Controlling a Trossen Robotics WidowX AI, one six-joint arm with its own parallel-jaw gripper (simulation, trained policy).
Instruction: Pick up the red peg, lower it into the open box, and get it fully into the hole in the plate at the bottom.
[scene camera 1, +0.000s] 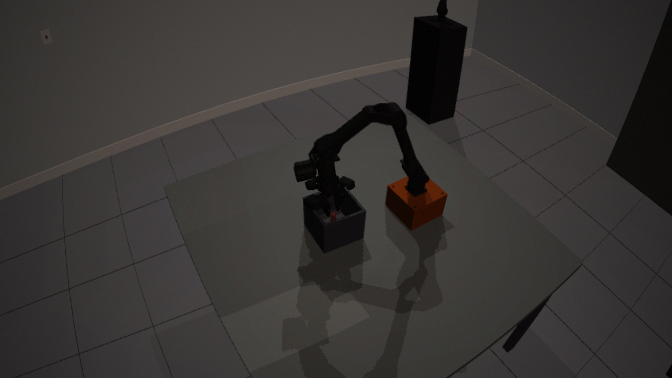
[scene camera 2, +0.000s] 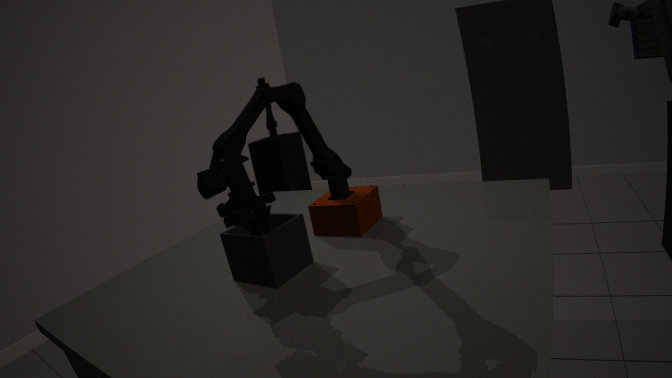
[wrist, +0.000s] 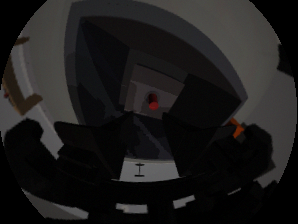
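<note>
Scene camera 1 shows my gripper (scene camera 1: 333, 213) and a dark box (scene camera 1: 330, 236). In scene camera 2 my gripper (scene camera 2: 264, 238) and the dark box (scene camera 2: 270, 260) are visible; scene camera 2 does not show the grey plate, hidden by the dark box. The wrist view contains the grey plate (wrist: 144, 80), the dark box (wrist: 100, 51) and my gripper (wrist: 148, 114).
</note>
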